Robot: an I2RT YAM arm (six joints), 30 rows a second.
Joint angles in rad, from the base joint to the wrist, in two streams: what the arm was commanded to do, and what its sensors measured. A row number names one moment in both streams.
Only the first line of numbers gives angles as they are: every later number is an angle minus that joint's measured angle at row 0.
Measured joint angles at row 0:
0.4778, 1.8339, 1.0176, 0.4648, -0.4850, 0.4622
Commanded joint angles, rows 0 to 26:
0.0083, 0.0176, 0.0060, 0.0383, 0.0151, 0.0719
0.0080, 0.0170, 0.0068, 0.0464, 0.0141, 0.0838
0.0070, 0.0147, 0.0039, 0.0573, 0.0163, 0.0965
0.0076, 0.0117, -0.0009, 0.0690, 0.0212, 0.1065
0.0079, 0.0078, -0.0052, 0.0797, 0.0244, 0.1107
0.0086, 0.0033, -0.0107, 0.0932, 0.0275, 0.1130
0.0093, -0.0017, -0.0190, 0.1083, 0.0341, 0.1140
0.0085, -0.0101, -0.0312, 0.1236, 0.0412, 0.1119
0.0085, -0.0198, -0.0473, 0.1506, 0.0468, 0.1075
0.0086, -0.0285, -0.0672, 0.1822, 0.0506, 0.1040
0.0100, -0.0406, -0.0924, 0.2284, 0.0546, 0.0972
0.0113, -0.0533, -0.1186, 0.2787, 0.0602, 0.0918
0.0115, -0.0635, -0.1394, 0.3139, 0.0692, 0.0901
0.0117, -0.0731, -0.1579, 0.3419, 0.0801, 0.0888
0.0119, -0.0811, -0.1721, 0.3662, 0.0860, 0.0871
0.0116, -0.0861, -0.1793, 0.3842, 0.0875, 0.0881
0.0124, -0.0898, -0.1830, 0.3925, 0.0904, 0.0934
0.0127, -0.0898, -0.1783, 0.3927, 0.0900, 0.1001
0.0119, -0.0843, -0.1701, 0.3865, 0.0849, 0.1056
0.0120, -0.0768, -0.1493, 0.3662, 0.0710, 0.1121
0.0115, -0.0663, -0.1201, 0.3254, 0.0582, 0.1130
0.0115, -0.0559, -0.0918, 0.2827, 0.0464, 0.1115
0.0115, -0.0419, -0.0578, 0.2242, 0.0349, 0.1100
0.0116, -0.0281, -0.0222, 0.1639, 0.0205, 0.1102
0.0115, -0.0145, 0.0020, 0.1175, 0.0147, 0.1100
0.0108, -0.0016, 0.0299, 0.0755, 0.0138, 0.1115
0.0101, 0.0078, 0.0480, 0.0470, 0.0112, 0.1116
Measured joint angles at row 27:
0.0076, -0.0087, -0.0370, 0.0874, 0.0438, 0.0850
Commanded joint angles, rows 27 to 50:
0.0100, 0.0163, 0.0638, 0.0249, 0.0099, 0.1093
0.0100, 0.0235, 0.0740, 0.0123, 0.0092, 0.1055
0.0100, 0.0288, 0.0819, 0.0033, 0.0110, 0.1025
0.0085, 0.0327, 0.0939, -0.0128, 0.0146, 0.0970
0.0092, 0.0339, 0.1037, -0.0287, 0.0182, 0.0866
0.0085, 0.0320, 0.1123, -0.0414, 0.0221, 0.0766
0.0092, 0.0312, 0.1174, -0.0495, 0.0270, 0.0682
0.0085, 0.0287, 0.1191, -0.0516, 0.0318, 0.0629
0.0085, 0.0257, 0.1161, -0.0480, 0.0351, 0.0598
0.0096, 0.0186, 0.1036, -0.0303, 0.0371, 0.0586
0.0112, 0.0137, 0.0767, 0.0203, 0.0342, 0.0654
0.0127, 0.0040, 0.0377, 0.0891, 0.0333, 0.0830
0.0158, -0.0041, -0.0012, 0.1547, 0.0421, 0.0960
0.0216, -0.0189, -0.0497, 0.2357, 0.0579, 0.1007
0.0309, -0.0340, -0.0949, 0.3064, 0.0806, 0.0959
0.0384, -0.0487, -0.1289, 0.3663, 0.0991, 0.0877
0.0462, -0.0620, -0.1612, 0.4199, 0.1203, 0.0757
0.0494, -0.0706, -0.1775, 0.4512, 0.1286, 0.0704
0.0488, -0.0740, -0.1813, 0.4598, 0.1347, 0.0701
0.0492, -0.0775, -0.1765, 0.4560, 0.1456, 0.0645
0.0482, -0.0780, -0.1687, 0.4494, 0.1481, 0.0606
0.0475, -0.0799, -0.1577, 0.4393, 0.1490, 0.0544
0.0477, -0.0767, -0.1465, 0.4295, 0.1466, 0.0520
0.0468, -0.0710, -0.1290, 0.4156, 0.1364, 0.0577
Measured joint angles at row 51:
0.0412, -0.0404, -0.1732, 0.3098, 0.1224, 0.0667
